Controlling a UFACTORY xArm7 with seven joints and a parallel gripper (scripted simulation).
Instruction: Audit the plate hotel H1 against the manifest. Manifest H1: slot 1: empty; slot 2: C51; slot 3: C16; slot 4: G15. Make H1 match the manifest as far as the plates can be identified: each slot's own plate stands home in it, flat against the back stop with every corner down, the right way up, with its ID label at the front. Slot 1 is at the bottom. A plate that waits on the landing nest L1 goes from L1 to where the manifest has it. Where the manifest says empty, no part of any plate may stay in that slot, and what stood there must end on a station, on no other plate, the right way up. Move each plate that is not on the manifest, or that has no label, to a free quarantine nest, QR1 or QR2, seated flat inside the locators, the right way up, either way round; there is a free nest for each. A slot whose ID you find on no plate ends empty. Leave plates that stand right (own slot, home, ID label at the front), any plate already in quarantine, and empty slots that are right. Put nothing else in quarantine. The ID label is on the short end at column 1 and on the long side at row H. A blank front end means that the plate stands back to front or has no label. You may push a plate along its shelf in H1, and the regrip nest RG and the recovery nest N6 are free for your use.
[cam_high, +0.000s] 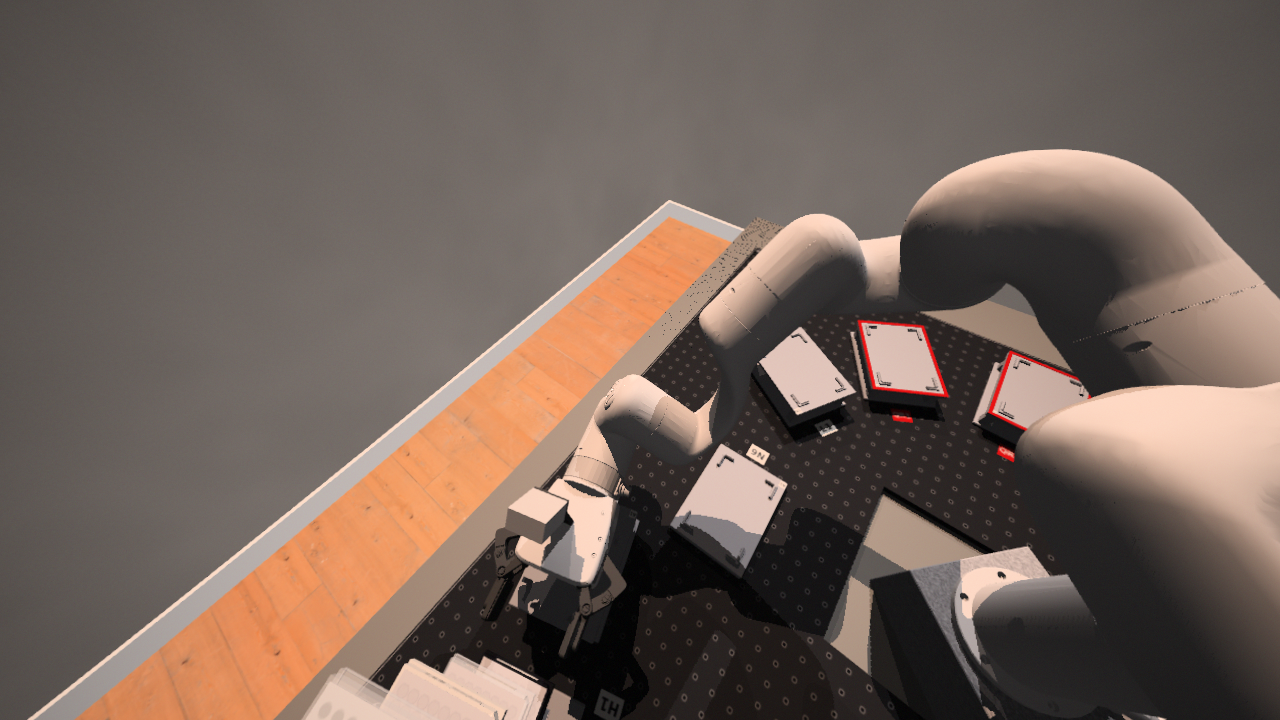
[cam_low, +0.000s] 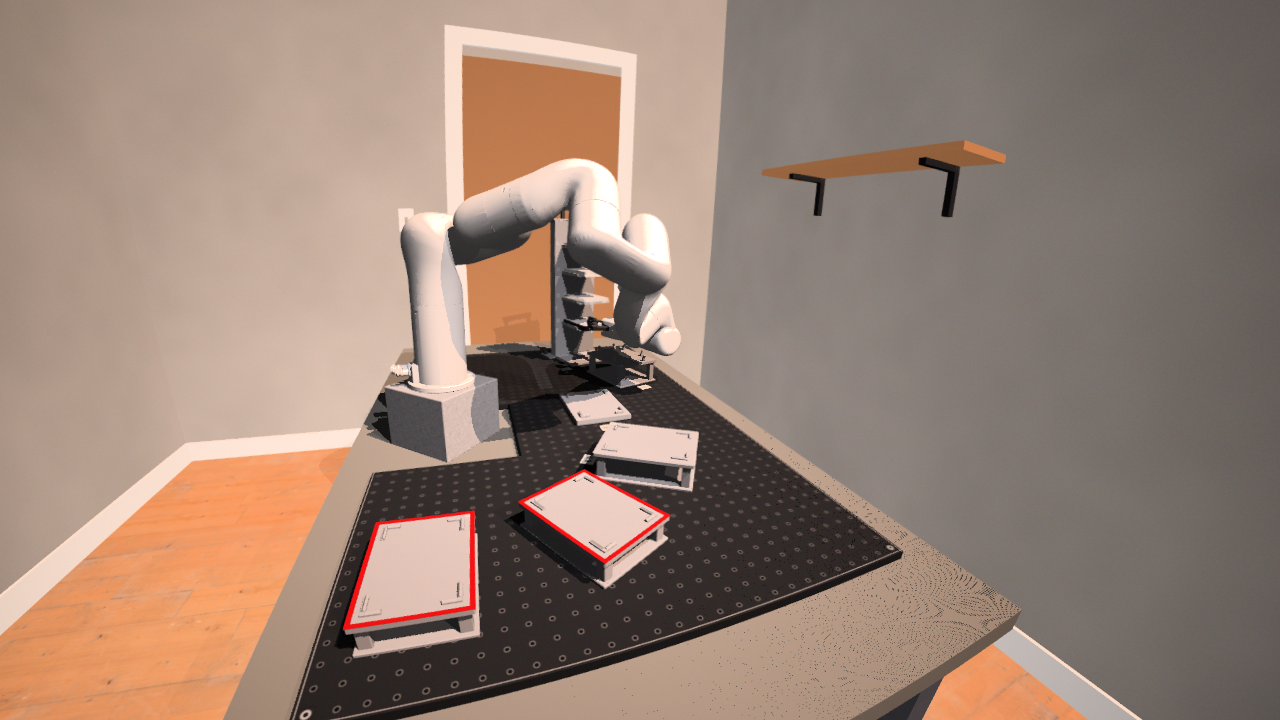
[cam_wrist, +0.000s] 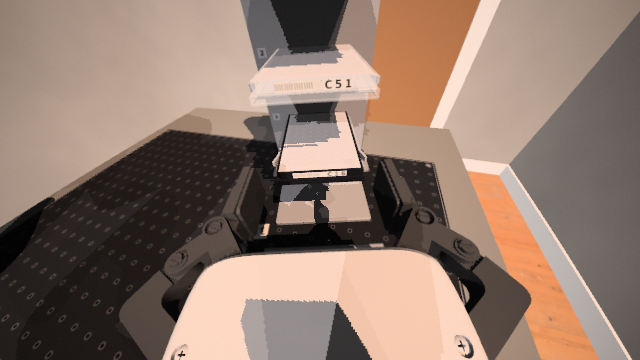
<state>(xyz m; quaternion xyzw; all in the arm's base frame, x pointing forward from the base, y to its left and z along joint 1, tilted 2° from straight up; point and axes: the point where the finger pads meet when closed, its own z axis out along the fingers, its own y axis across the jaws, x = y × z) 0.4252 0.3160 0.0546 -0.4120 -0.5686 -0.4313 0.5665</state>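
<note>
Right now my hand is 130 mm below the white well plate, 100 mm to the right of it and 30 mm past it. Round my hand: regrip nest RG: 90 mm below, 80 mm to the right, 30 mm ahead; then clear plate labelled C51: 100 mm to the left, 50 mm above, 30 mm behind; then dark plate: 100 mm to the left, 30 mm below, 30 mm behind.
</note>
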